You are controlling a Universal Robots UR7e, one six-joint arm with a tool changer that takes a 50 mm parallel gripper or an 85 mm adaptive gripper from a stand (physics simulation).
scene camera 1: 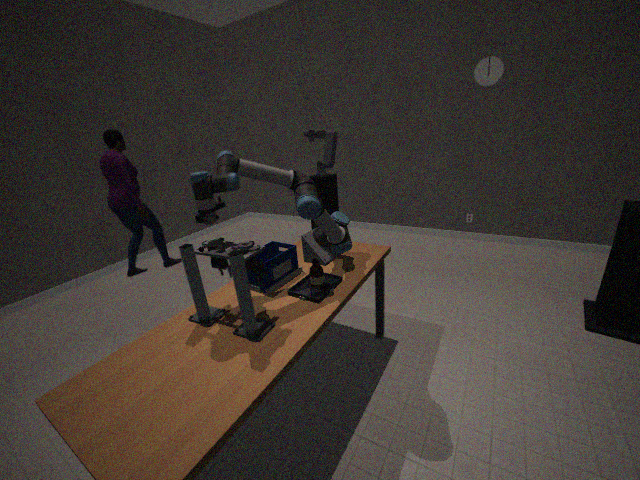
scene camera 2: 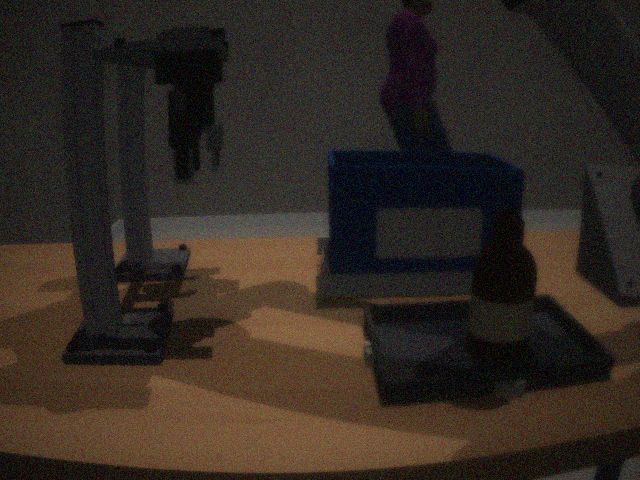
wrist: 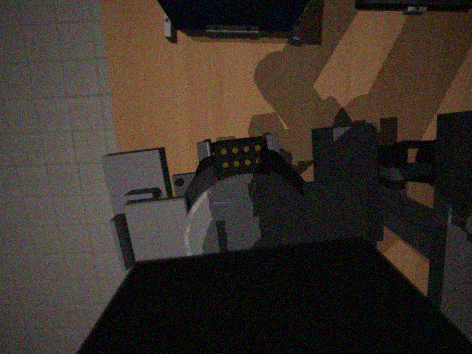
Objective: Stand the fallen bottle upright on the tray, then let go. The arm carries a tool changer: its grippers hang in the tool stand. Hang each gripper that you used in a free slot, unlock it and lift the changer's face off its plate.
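Places are measured from the arm's base along level axes (x back, y left, z down), in centimetres.
Pixels of known places: arm's base, link origin: (scene camera 1: 322, 237).
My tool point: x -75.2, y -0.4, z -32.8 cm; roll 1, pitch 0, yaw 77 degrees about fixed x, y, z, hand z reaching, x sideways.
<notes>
Ahead of a thing's pixels: the offset from my tool point to its middle. "spot": to the spot under its first point.
The brown bottle @[dx +40.2, dy +24.0, dz +36.7 cm] (scene camera 1: 316, 273) (scene camera 2: 504, 273) stands upright on the black tray (scene camera 1: 297, 293) (scene camera 2: 413, 395), with no gripper at it. My gripper (scene camera 2: 201, 167) (wrist: 237, 145) hangs in the tool stand (scene camera 1: 194, 284) (scene camera 2: 90, 180), fingers down and apart, with nothing seen between them. Its round plate @[spot: dx +0.1, dy -2.2, dz +9.0 cm] (wrist: 200, 235) shows from above in the wrist view. The changer's face (scene camera 1: 209, 211) on the arm is off the plate, with a gap above the stand in scene camera 1. Dark parts at the stand's other slot are too dim to identify.
A blue crate @[dx +32.6, dy -4.2, dz +36.2 cm] (scene camera 1: 268, 268) (scene camera 2: 356, 217) (wrist: 235, 12) stands on a grey base behind the tray. A small dark yellowish object (scene camera 1: 347, 263) is beyond the tray, near the arm's base. A person (scene camera 1: 119, 178) (scene camera 2: 410, 67) stands beyond the table.
</notes>
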